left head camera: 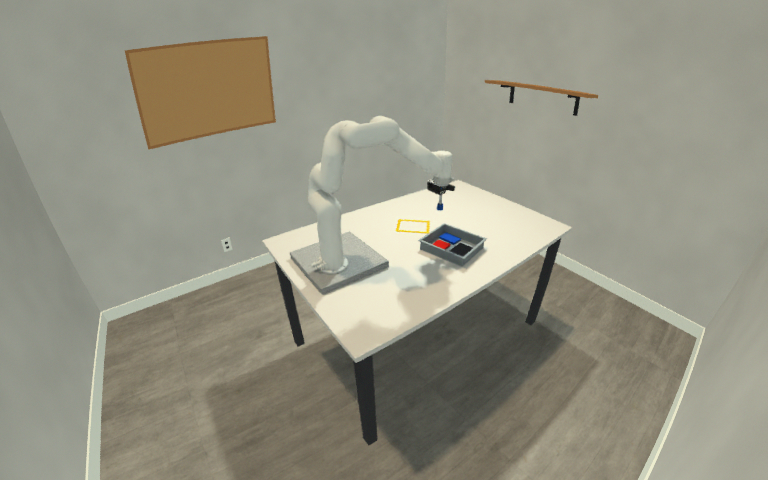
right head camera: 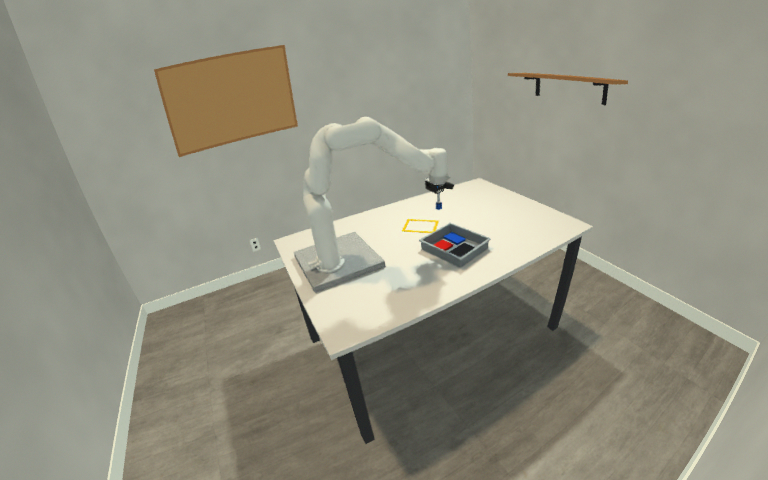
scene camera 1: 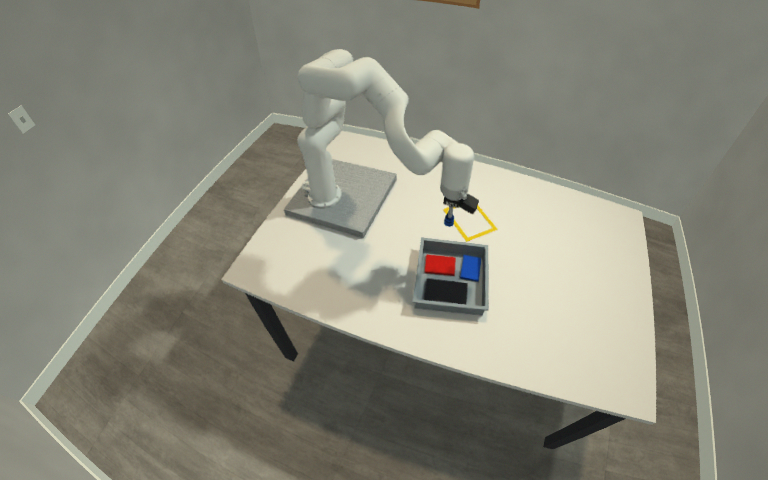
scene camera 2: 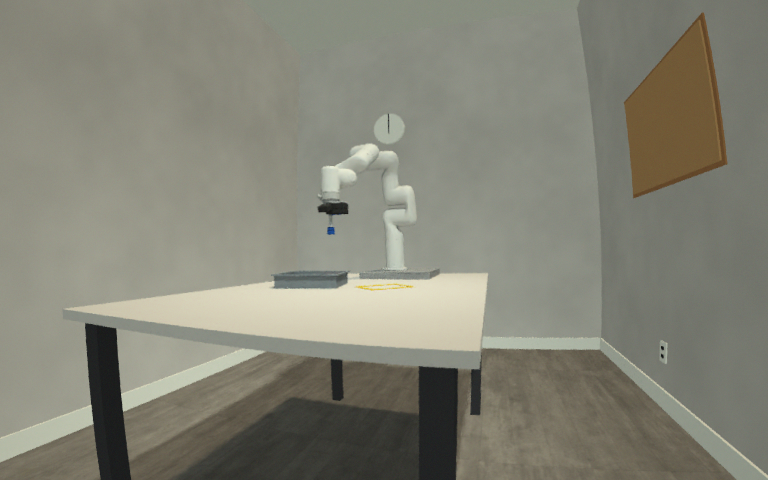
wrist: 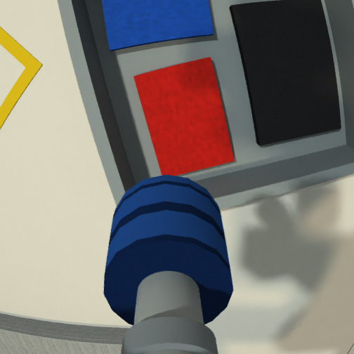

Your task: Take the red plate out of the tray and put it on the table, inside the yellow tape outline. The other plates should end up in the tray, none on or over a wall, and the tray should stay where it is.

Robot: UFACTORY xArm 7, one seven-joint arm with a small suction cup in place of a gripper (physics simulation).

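Places are measured from the arm's base along level axes (x ahead, y left, z up), in centimetres.
Pixels of known places: end effector, tool point: [left head camera: 439, 209] [right head camera: 438, 208] [scene camera 1: 448, 222] [scene camera 2: 331, 234]; arm's base, origin of the base link: [left head camera: 333, 265] [right head camera: 330, 264] [scene camera 1: 324, 195] [scene camera 2: 395, 269].
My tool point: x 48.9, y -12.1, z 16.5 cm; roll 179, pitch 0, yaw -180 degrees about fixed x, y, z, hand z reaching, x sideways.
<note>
Ahead of a thing's pixels: the offset from my tool point to its top centre. Level surfaces: height alone.
The grey tray @[dx +4.9, dy -5.6, dz -14.6 cm] [left head camera: 442, 253] [right head camera: 444, 254] [scene camera 1: 451, 309] [scene camera 2: 310, 280] [wrist: 94, 107] stands on the table. Inside, the red plate @[dx -0.2, dy -1.5, dz -18.4 cm] [left head camera: 441, 244] [right head camera: 443, 245] [scene camera 1: 440, 264] [wrist: 185, 117], the blue plate @[dx +9.8, dy +0.9, dz -18.3 cm] [left head camera: 450, 238] [right head camera: 454, 238] [scene camera 1: 470, 267] [wrist: 159, 22] and the larger black plate @[dx +4.7, dy -11.3, dz -18.3 cm] [left head camera: 461, 249] [right head camera: 464, 249] [scene camera 1: 446, 291] [wrist: 292, 75] lie flat and apart. The yellow tape outline [left head camera: 412, 232] [right head camera: 420, 232] [scene camera 1: 481, 234] [wrist: 32, 65] is beside the tray, with no plate in it. My blue suction cup [left head camera: 440, 207] [right head camera: 438, 206] [scene camera 1: 449, 220] [scene camera 2: 330, 230] [wrist: 167, 215] is open, holds nothing and hangs well above the tray's height. The tray walls hide the plates in scene camera 2.
The arm stands on a grey base slab [left head camera: 365, 257] [right head camera: 362, 255] [scene camera 1: 368, 198] [scene camera 2: 407, 273] at one end of the white table @[dz -19.6 cm] [left head camera: 509, 226] [scene camera 1: 566, 283]. The tray's walls rise around the plates. A cork board and a shelf hang on the walls, away from the table.
</note>
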